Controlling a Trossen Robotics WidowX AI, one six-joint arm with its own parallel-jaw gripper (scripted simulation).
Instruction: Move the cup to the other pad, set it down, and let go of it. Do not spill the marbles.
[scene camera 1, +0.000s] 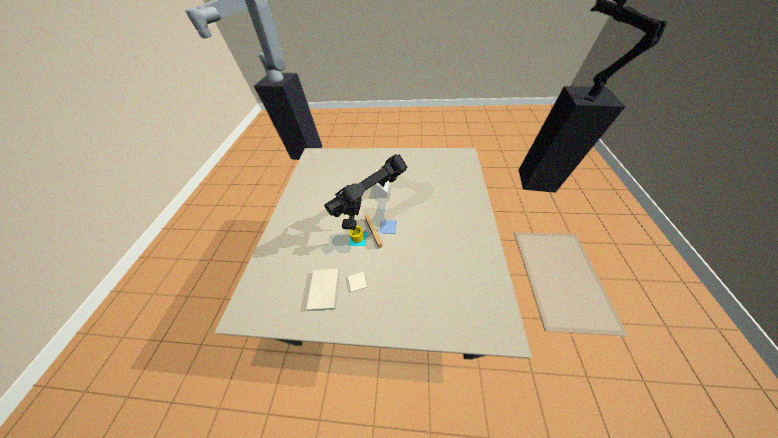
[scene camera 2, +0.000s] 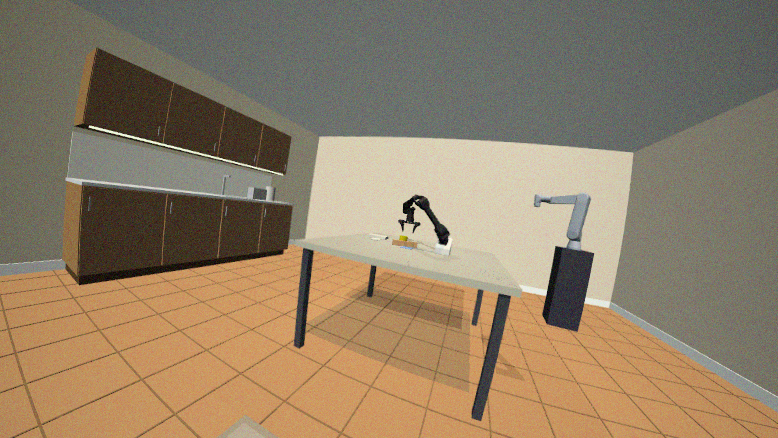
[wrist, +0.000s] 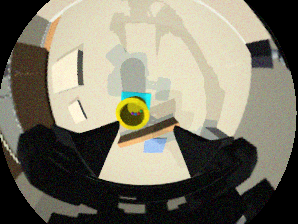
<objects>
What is my gripper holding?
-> Nothing.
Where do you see a yellow cup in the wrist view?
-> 132, 103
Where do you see my gripper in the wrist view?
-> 147, 126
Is my gripper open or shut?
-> Open.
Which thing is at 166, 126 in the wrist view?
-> A wooden bar.
</objects>
